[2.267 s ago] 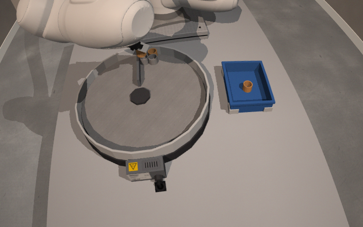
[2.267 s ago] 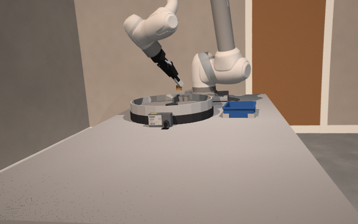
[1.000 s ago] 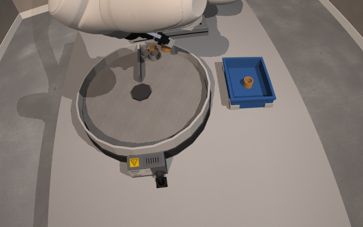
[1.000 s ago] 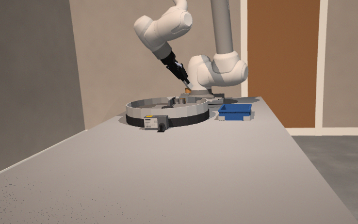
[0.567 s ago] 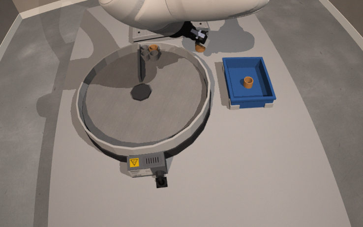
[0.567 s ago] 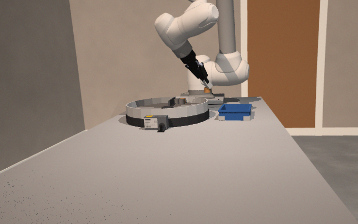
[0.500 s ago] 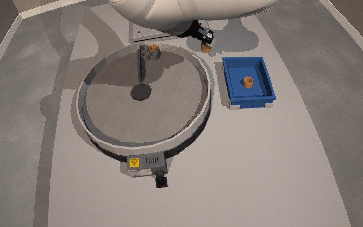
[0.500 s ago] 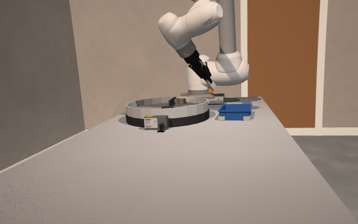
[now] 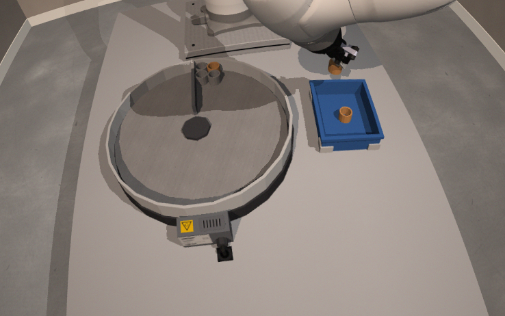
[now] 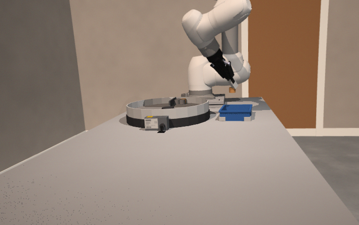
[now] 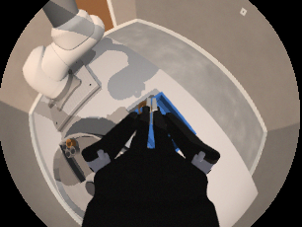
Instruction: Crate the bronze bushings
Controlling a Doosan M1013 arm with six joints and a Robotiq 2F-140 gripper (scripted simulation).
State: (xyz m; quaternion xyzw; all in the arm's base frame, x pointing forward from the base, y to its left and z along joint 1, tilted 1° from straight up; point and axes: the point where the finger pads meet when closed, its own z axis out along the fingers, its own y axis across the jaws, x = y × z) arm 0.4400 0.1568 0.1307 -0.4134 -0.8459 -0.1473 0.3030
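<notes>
Now: the blue crate 40 mm ahead of my hand, 10 mm to the left of it and 150 mm below it.
</notes>
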